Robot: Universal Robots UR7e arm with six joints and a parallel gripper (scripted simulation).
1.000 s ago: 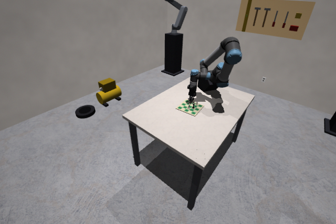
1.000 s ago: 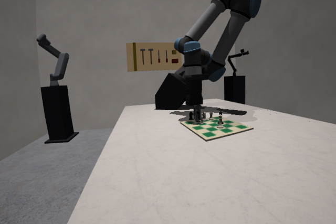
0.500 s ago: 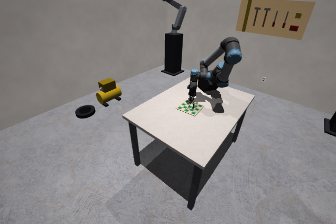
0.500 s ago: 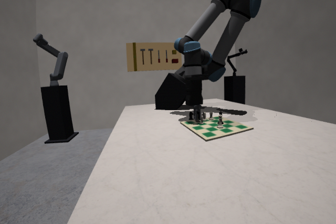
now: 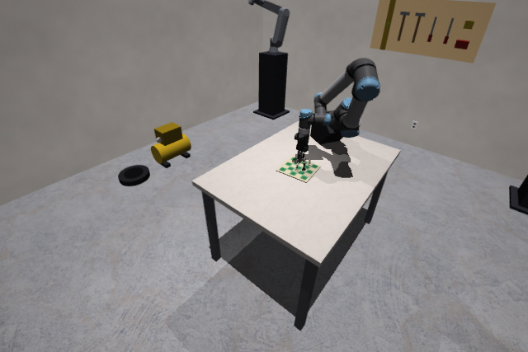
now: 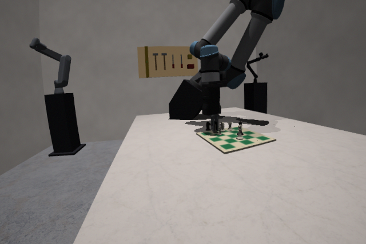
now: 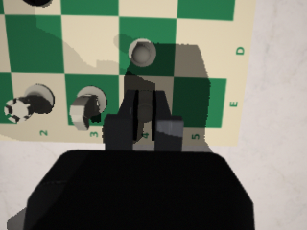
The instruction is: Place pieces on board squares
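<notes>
Now: hand 70 mm short of the cream chessboard, 50 mm to the right of it and 30 mm above it.
</notes>
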